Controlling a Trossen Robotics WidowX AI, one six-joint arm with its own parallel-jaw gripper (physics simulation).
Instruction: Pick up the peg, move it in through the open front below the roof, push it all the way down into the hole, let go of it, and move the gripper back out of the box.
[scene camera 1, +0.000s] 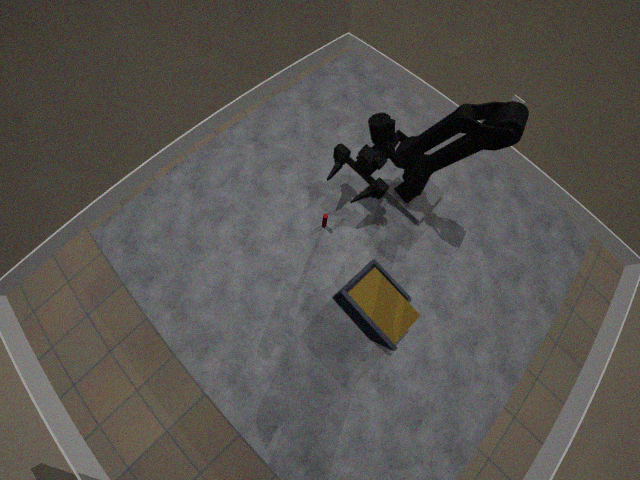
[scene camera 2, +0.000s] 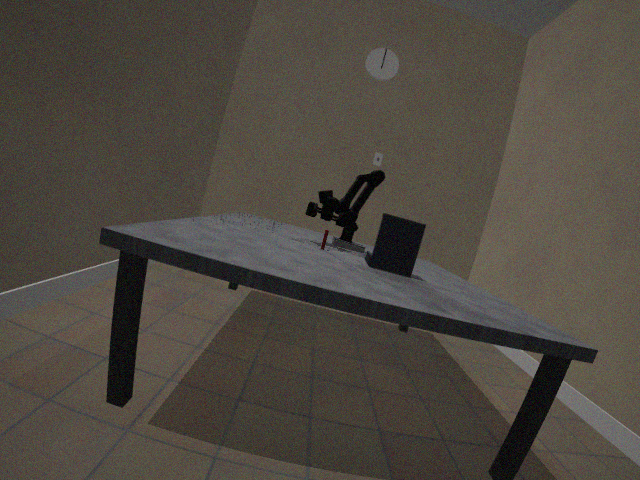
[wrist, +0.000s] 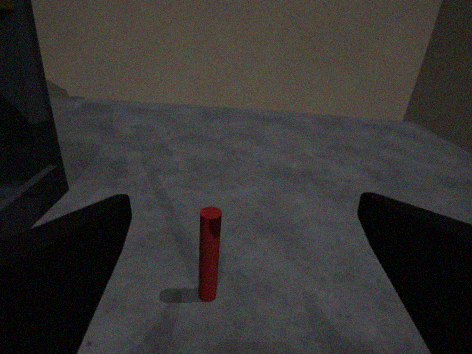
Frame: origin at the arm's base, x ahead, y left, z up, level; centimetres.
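Where they show: gripper, fingertip midpoint: (scene camera 1: 338, 190) (scene camera 2: 326, 217) (wrist: 246, 204); arm's base at its link origin: (scene camera 1: 406, 191) (scene camera 2: 345, 240).
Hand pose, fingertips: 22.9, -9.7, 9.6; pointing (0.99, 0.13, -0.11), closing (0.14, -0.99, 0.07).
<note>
Things, the pixels of their top centre, and the offset from my fingertips, as dx, dy, dz. "*": a spot on its surface instead. Level surfaces: height alone.
- red peg at its top centre: (wrist: 211, 212) (scene camera 1: 325, 215) (scene camera 2: 327, 230) +6.0, +2.3, -4.9
- yellow roof at its top centre: (scene camera 1: 395, 293) (scene camera 2: 400, 218) +8.6, +28.9, +7.3
- box at a spot on its surface: (wrist: 22, 100) * +16.6, +23.9, -1.9
- grey table top at its surface level: dz -12.9
The red peg (scene camera 1: 324, 221) (scene camera 2: 324, 240) (wrist: 209, 255) stands upright on the table. The box has dark walls and a yellow roof (scene camera 1: 383, 307); in scene camera 2 its dark wall (scene camera 2: 398, 244) shows, and part of the box (wrist: 22, 100) shows at the left edge of the wrist view. The hole is hidden. My gripper (scene camera 1: 340, 190) (wrist: 246, 204) is wide open and empty, above the table and a short way from the peg. In the wrist view the peg appears between the two fingers, nearer the left one, and beyond their tips. The fingertips are too small to tell apart in scene camera 2.
The grey table top (scene camera 1: 206, 258) (scene camera 2: 232, 258) carries the peg and the box. The box stands apart from the peg, towards the lower right in scene camera 1. The arm reaches in from the upper right there, with its shadow on the table.
</note>
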